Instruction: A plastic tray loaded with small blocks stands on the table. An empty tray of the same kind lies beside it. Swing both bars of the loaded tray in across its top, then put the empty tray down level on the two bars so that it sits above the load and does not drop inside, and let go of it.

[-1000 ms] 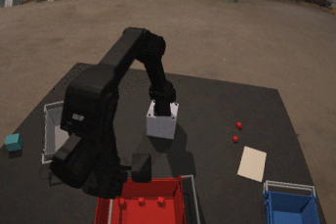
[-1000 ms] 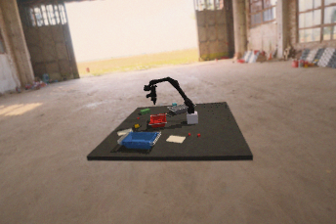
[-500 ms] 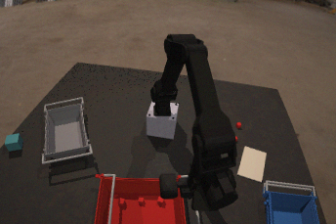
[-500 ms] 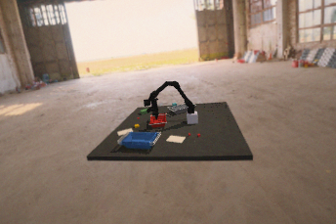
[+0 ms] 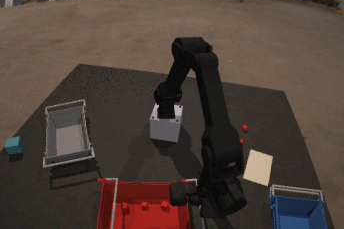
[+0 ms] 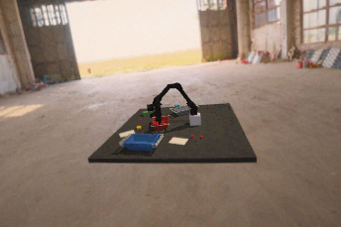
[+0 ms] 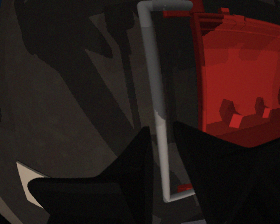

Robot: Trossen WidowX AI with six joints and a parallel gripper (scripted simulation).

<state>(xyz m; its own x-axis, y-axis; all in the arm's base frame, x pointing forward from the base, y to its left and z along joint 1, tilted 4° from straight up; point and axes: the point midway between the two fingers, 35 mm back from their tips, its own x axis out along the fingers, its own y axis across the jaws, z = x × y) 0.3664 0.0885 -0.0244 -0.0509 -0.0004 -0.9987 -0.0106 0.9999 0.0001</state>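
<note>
Right now the grey tray is 48 cm to the right of my gripper tip, 30 cm behind it and 3 cm below it. The rest, counted from my gripper tip: yellow object (24 cm ahead, 14 cm to the right, 6 cm below); then green block (59 cm to the right, 19 cm ahead, 5 cm below); then teal cube (71 cm to the right, 22 cm behind, 5 cm below).
</note>
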